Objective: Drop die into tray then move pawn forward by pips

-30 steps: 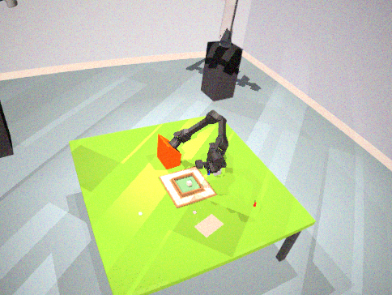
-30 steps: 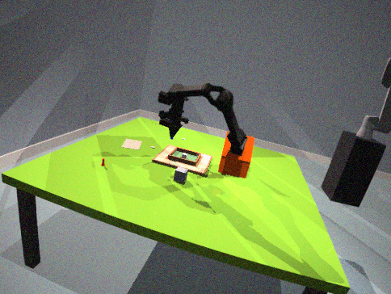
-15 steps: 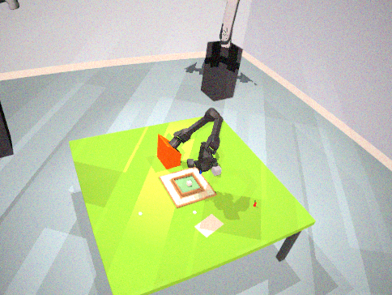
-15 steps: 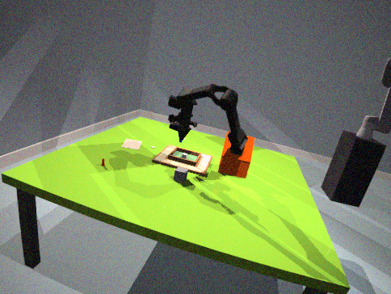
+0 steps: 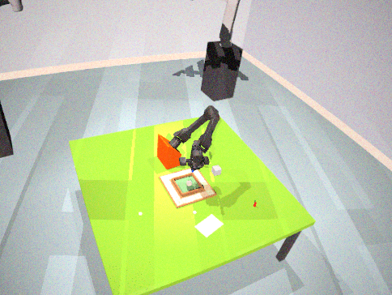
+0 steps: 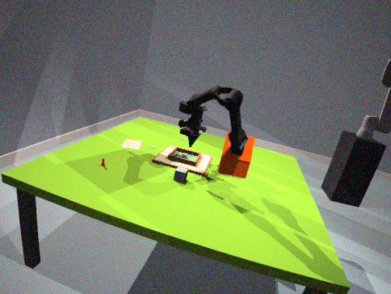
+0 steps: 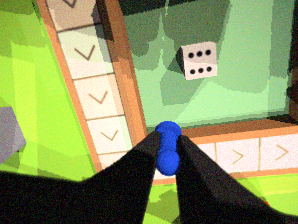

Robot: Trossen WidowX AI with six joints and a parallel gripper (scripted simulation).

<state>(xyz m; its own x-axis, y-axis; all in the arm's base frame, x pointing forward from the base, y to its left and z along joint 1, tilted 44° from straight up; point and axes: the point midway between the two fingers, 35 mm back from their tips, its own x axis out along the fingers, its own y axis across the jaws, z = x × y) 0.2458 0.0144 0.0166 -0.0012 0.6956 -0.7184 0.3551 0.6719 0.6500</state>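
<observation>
My gripper tip is 2 cm short of the white die, 3 cm to the left of it and 8 cm above it. Also, from my gripper tip: green dice tray (2 cm ahead, 4 cm to the right, 10 cm below); then blue pawn (1 cm above); then grey cube (21 cm to the left, 8 cm below).
</observation>
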